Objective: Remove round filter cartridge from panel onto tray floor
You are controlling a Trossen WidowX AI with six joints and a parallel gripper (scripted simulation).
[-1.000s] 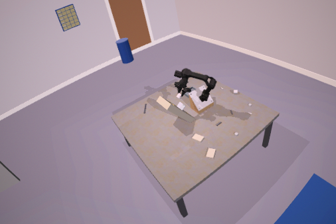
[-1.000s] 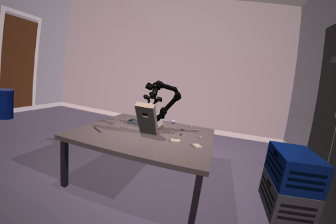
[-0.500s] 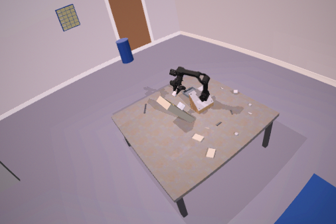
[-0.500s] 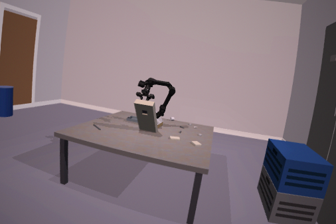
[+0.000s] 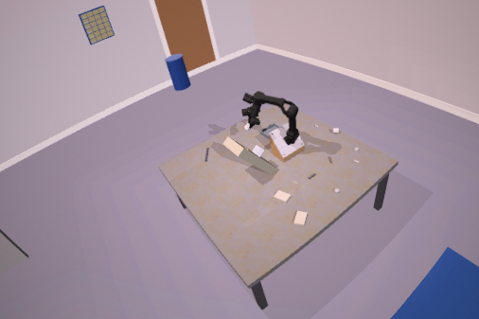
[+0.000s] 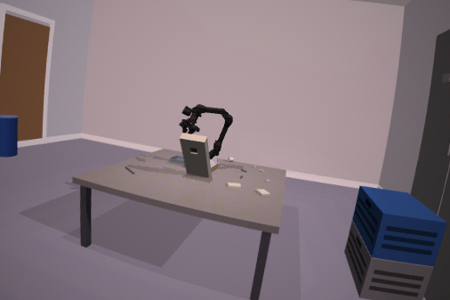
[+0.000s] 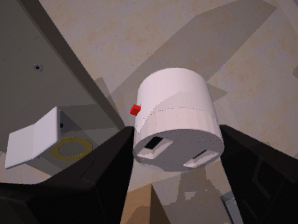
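Now: the shallow grey tray 27 cm behind my gripper tip, 26 cm below it and 13 cm to the right of it. The rest, counted from my gripper tip: white round filter cartridge (right at my gripper tip); service panel (16 cm to the left, 11 cm below, 11 cm ahead).
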